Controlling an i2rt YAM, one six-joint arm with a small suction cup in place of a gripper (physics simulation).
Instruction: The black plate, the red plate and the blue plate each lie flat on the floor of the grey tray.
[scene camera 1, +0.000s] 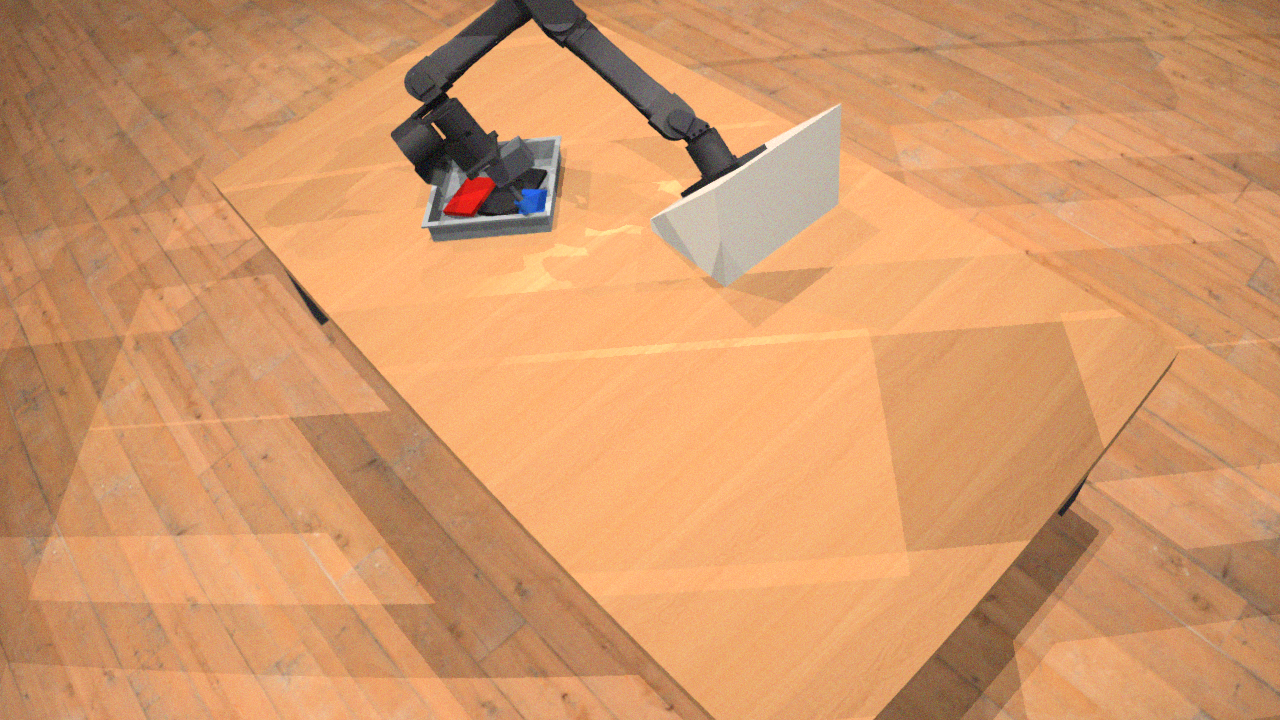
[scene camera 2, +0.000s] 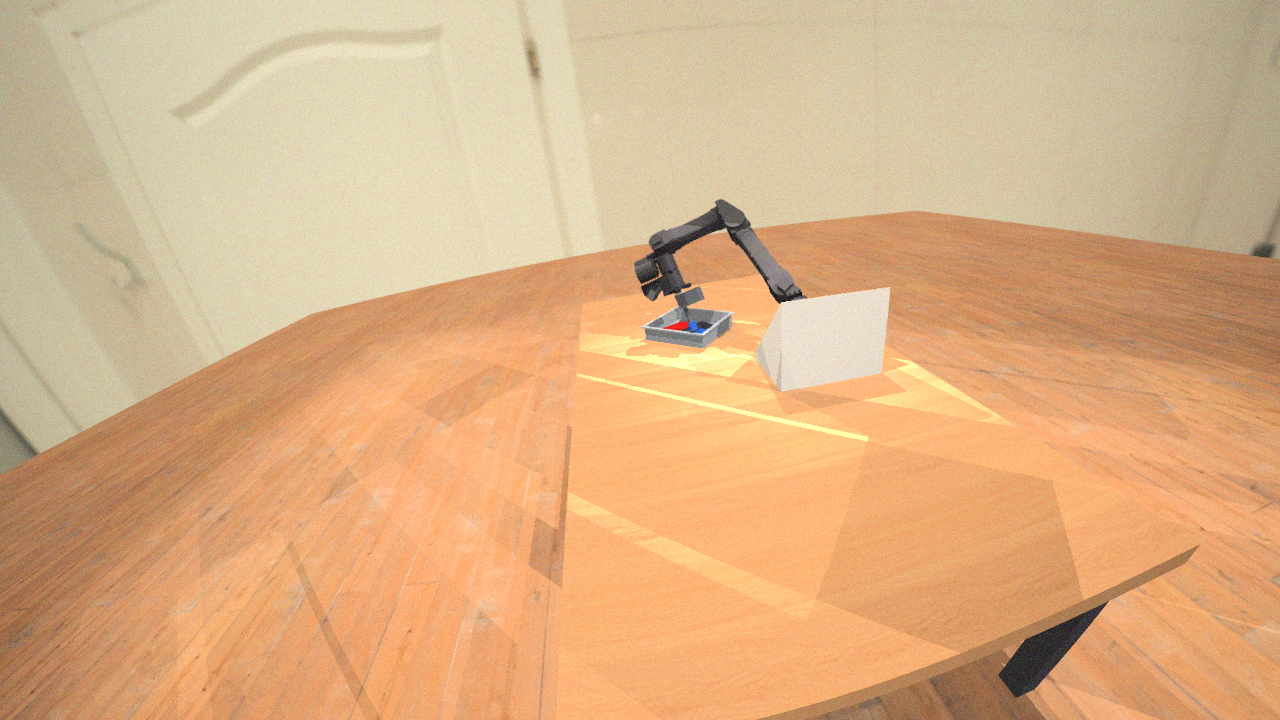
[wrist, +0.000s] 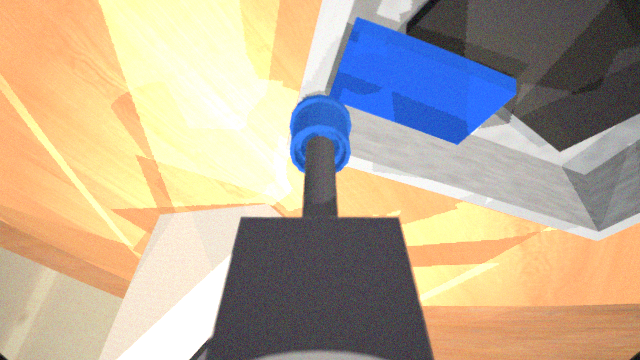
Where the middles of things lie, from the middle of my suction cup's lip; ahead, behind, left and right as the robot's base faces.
Scene:
The blue plate (wrist: 386, 73) lies 40 mm behind my suction cup, 30 mm to the right of it and 50 mm below it. From my suction cup the other things lie so: red plate (scene camera 1: 466, 202) (20 mm ahead, 160 mm to the right, 50 mm below); black plate (scene camera 1: 500, 201) (40 mm behind, 110 mm to the right, 60 mm below); grey tray (scene camera 1: 546, 150) (20 mm behind, 130 mm to the right, 40 mm below).

